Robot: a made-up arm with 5 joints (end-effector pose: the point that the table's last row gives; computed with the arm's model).
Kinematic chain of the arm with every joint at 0, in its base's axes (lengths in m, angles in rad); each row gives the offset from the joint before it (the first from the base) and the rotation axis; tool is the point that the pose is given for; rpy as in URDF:
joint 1: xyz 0.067 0 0.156 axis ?
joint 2: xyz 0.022 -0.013 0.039 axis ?
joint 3: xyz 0.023 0 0.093 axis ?
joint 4: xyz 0.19 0 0.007 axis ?
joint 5: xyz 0.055 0.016 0 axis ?
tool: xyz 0 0 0 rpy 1.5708 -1.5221 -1.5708
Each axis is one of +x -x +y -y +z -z.
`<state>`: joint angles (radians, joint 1 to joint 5).
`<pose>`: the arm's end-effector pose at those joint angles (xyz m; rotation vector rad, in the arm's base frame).
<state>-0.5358 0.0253 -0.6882 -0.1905 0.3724</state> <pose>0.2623 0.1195 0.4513 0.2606 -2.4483 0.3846</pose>
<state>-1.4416 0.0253 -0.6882 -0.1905 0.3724</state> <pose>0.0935 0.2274 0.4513 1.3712 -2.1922 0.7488</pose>
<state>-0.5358 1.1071 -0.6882 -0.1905 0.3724</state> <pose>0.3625 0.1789 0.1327 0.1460 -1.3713 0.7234</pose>
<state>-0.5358 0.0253 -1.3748 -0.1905 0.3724</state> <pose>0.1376 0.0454 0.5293 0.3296 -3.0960 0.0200</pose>
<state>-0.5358 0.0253 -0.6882 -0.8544 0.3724</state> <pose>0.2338 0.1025 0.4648 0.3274 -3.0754 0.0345</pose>
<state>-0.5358 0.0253 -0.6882 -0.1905 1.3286</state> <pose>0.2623 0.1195 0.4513 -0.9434 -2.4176 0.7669</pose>
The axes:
joint 1: -z
joint 2: +y
joint 3: +y
joint 4: +y
joint 5: -x

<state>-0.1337 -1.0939 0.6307 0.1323 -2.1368</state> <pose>0.2339 0.0255 0.3671 1.9793 -0.8631 -1.3181</pose>
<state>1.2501 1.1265 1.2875 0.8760 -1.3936</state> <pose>0.0460 0.0729 0.0907 -0.2094 2.1721 -1.8329</pose>
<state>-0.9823 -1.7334 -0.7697 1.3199 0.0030</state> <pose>-0.0518 -0.1725 0.3612 1.3694 -2.4254 0.2467</pose>
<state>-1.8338 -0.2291 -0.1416 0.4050 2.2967</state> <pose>-0.0016 0.2433 0.3643 0.3745 1.7823 -1.6803</pose>
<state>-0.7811 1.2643 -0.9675 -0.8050 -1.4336</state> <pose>0.3130 0.2481 0.1790 1.9074 -0.8959 -0.4253</pose>
